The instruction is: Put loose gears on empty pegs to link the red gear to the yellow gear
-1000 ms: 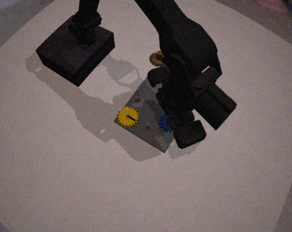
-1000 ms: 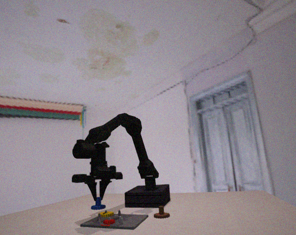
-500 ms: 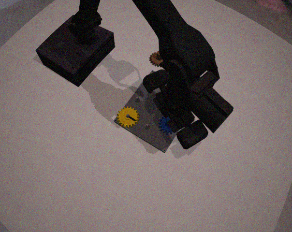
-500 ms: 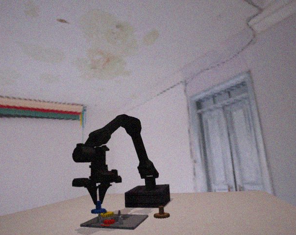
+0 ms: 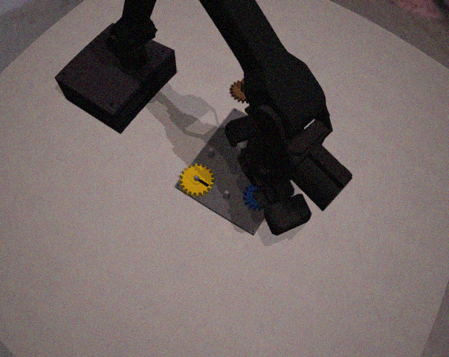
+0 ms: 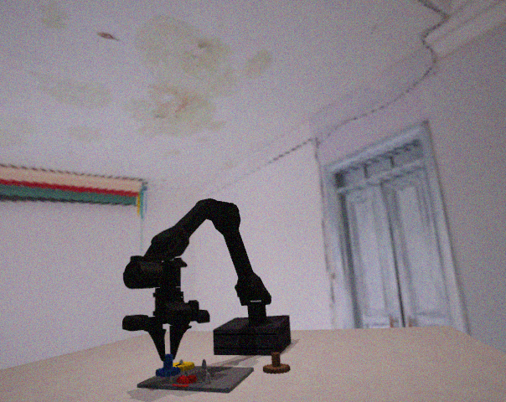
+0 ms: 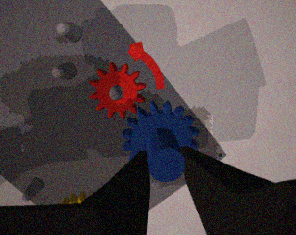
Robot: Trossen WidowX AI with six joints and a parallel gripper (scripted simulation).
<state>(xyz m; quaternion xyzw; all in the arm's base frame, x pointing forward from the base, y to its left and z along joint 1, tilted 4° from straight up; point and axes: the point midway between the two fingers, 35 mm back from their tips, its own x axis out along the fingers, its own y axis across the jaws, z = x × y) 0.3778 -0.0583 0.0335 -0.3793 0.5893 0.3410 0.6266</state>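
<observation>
My gripper tip is now 1 cm past the red gear, 4 cm to the right of it and 4 cm above it. Round my gripper tip: blue gear: 1 cm below; brown gear: 17 cm behind, 19 cm to the left, 4 cm below; red arrow: 2 cm ahead, 5 cm to the left, 4 cm below.
</observation>
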